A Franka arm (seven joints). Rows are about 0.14 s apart.
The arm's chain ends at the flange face. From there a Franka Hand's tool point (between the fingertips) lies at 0.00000 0.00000 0.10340 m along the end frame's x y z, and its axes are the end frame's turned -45 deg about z.
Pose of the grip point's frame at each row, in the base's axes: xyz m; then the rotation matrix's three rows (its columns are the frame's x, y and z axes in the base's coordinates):
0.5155 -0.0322 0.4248; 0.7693 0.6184 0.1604; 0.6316 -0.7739 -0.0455; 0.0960 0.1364 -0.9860
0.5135 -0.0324 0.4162; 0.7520 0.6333 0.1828; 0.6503 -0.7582 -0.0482; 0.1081 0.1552 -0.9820
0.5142 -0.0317 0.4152; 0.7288 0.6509 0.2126; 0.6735 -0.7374 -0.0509; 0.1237 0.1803 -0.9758
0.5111 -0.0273 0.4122; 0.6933 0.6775 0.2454; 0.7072 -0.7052 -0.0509; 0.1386 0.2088 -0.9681
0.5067 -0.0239 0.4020; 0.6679 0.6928 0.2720; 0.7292 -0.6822 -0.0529; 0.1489 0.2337 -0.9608
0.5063 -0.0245 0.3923; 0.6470 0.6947 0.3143; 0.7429 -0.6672 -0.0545; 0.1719 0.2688 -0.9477
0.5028 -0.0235 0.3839; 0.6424 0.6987 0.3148; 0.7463 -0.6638 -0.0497; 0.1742 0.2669 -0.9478
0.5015 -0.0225 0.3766; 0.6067 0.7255 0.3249; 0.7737 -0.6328 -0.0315; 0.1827 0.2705 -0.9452
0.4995 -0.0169 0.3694; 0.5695 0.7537 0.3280; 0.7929 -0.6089 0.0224; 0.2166 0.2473 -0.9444
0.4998 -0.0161 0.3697; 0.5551 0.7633 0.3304; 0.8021 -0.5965 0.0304; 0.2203 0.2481 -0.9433
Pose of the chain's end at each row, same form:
0.4989 -0.0275 0.5268; 0.9813 -0.1067 0.1604; -0.1006 -0.9938 -0.0455; 0.1643 0.0286 -0.9860
0.4946 -0.0274 0.5177; 0.9796 -0.0839 0.1828; -0.0763 -0.9960 -0.0482; 0.1862 0.0333 -0.9820
0.4922 -0.0264 0.5161; 0.9756 -0.0551 0.2126; -0.0452 -0.9977 -0.0509; 0.2150 0.0400 -0.9758
0.4857 -0.0220 0.5123; 0.9693 -0.0112 0.2454; 0.0014 -0.9987 -0.0509; 0.2456 0.0496 -0.9681
0.4786 -0.0184 0.5013; 0.9622 0.0176 0.2720; 0.0332 -0.9980 -0.0529; 0.2705 0.0600 -0.9608
0.4738 -0.0189 0.4903; 0.9487 0.0337 0.3143; 0.0535 -0.9971 -0.0545; 0.3116 0.0685 -0.9477
0.4702 -0.0184 0.4819; 0.9483 0.0398 0.3148; 0.0583 -0.9971 -0.0497; 0.3119 0.0655 -0.9478
0.4679 -0.0192 0.4743; 0.9420 0.0840 0.3249; 0.0996 -0.9945 -0.0315; 0.3205 0.0621 -0.9452
0.4656 -0.0192 0.4671; 0.9356 0.1302 0.3280; 0.1301 -0.9912 0.0224; 0.3280 0.0217 -0.9444
0.4656 -0.0192 0.4672; 0.9322 0.1472 0.3304; 0.1454 -0.9890 0.0304; 0.3312 0.0197 -0.9433

